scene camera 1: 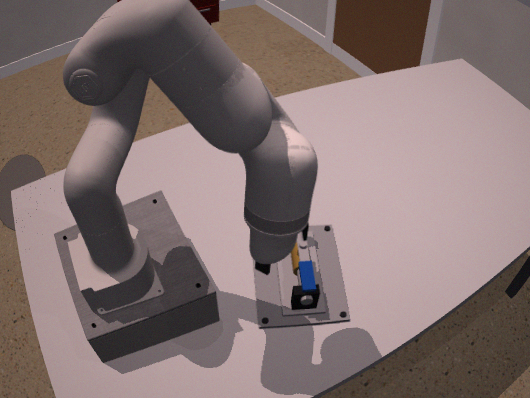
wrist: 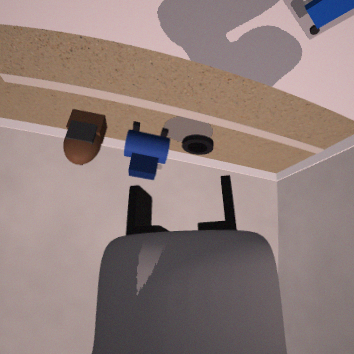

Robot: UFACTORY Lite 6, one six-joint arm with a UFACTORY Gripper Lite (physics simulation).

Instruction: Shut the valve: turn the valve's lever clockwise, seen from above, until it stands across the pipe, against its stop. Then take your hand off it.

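The valve's blue lever (scene camera 1: 307, 275) (wrist: 331, 12) points along the pipe, toward the near black bracket (scene camera 1: 305, 298). Part of the brass valve body (scene camera 1: 295, 259) shows behind it; the hand hides the far part of the pipe. The valve is fixed on a grey base plate (scene camera 1: 333, 280). My gripper (scene camera 1: 283, 250) (wrist: 182, 182) is open, its two black fingers apart with no object between them in the wrist view. In the scene view it hangs over the plate's far left part, one finger left of the pipe, the other partly hidden behind the hand. Contact with the lever does not show.
The arm's grey mounting block (scene camera 1: 165, 320) stands left of the plate on the white table (scene camera 1: 410, 165). The table's curved edge runs at the near right. In the wrist view, a brown object (wrist: 84, 140), a blue object (wrist: 147, 147) and a black ring-shaped object (wrist: 185, 145) lie beyond the table.
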